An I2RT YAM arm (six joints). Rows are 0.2 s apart.
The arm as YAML. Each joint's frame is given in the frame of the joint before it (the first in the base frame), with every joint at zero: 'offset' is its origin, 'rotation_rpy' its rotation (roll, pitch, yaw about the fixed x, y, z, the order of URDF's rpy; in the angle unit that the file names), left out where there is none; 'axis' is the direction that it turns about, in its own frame. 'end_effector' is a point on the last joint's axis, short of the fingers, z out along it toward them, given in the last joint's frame.
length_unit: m
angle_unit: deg
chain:
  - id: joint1
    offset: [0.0, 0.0, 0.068]
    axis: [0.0, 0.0, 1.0]
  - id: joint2
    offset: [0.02, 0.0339, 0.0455]
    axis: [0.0, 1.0, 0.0]
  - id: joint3
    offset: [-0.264, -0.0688, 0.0]
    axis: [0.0, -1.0, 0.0]
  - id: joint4
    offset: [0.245, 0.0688, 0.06]
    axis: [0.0, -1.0, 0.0]
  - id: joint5
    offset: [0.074, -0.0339, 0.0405]
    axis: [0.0, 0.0, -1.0]
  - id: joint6
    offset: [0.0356, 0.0, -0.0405]
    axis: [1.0, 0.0, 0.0]
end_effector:
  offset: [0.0, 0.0, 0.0]
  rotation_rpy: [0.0, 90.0, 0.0]
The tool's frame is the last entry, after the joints.
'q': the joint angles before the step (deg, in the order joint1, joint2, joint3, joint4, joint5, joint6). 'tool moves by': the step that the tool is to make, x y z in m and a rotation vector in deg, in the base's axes. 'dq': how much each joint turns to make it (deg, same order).
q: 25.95 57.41 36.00 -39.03 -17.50 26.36
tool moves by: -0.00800 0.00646 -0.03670 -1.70 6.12 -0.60
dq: 3.11 3.46 -5.97 4.42 0.51 4.08
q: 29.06 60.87 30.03 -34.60 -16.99 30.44
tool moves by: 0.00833 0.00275 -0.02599 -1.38 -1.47 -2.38
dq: 0.00 5.19 -3.87 10.05 2.75 1.39
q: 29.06 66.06 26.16 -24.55 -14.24 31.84
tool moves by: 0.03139 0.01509 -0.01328 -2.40 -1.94 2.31
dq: -0.28 11.98 4.16 7.49 1.64 -3.74
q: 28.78 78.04 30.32 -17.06 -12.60 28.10
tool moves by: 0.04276 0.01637 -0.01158 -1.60 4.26 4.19
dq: -1.70 14.23 10.50 -2.09 -2.78 -5.39
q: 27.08 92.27 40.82 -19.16 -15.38 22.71
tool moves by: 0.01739 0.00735 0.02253 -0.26 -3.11 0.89
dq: -0.13 0.01 5.88 -3.62 1.18 -1.59
